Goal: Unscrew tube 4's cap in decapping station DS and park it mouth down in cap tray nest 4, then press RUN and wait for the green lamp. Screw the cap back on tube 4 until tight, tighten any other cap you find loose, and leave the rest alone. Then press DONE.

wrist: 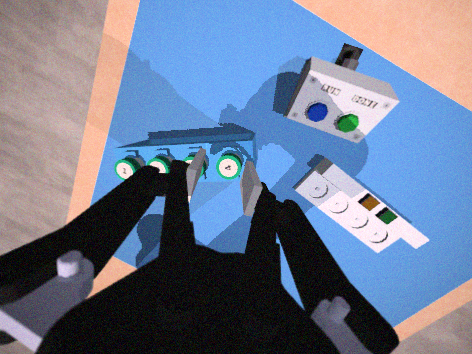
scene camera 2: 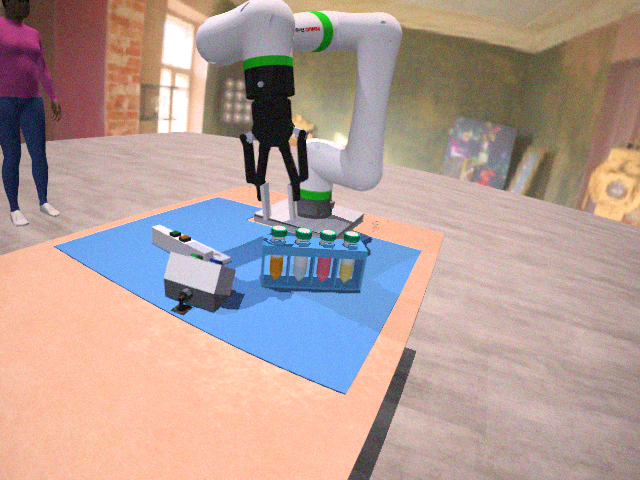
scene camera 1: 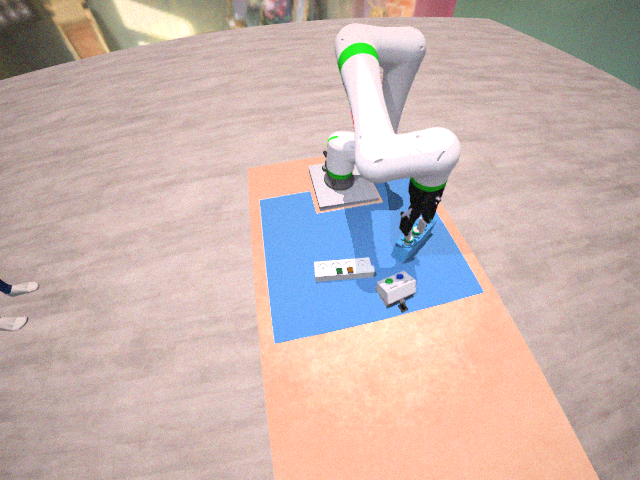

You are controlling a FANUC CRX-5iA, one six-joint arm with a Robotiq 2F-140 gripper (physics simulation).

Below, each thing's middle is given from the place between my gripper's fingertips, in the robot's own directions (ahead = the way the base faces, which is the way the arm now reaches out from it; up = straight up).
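Labels:
With the button box (scene camera 2: 205, 284) in my sight, I find that my hand is 11 cm to the left of it and 11 cm above it, and also 14 cm short of it.

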